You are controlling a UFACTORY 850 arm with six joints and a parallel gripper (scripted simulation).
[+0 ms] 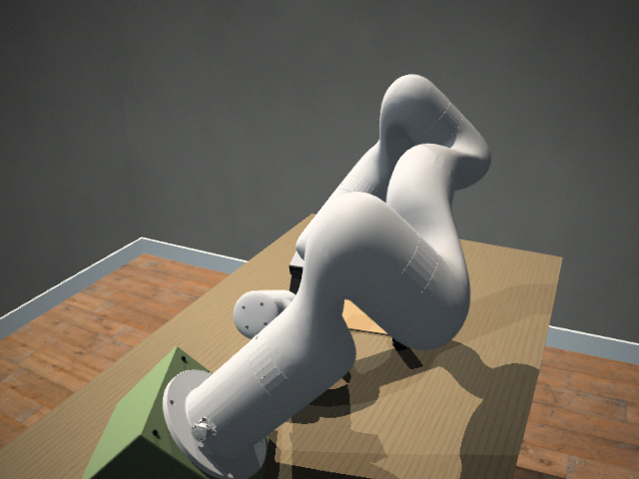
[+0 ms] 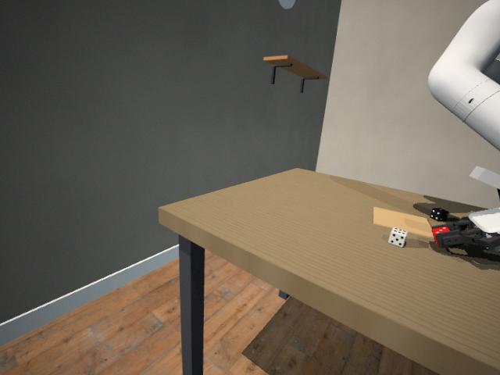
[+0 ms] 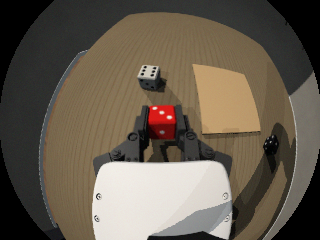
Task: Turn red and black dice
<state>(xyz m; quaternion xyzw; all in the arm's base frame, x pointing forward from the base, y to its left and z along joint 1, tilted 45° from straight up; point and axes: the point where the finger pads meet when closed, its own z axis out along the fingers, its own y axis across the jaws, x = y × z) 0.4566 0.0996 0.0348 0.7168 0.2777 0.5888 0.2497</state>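
The red die lies 10 mm ahead of my hand and 10 mm below it. Also, from my hand: tan mat: 80 mm ahead, 120 mm to the right, 40 mm below; black die: 20 mm behind, 230 mm to the right, 20 mm below; white die: 90 mm ahead, 30 mm to the left, 20 mm below.
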